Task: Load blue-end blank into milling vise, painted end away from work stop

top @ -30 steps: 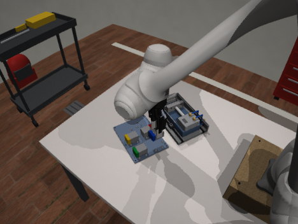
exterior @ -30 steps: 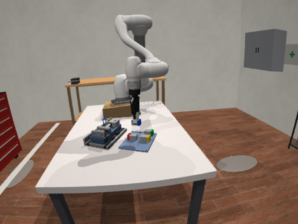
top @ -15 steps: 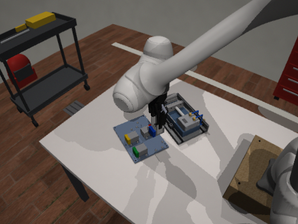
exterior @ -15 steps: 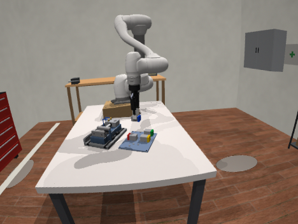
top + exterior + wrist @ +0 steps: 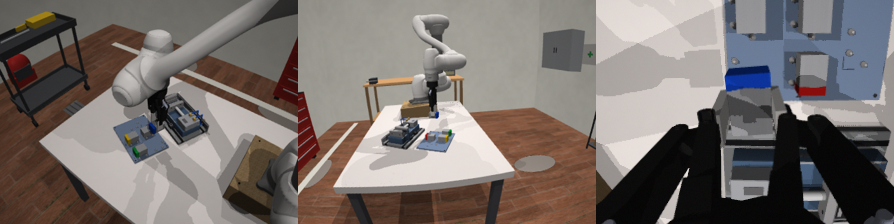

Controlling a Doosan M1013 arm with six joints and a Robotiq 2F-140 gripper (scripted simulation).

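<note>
The blue-ended blank is 3 cm below my hand. From my hand the other things lie so: red-ended blank 16 cm below, 9 cm ahead, 3 cm to the right; yellow-ended blank 16 cm below, 11 cm ahead, 6 cm to the left; green blank 16 cm below, 9 cm to the left, 3 cm ahead.
</note>
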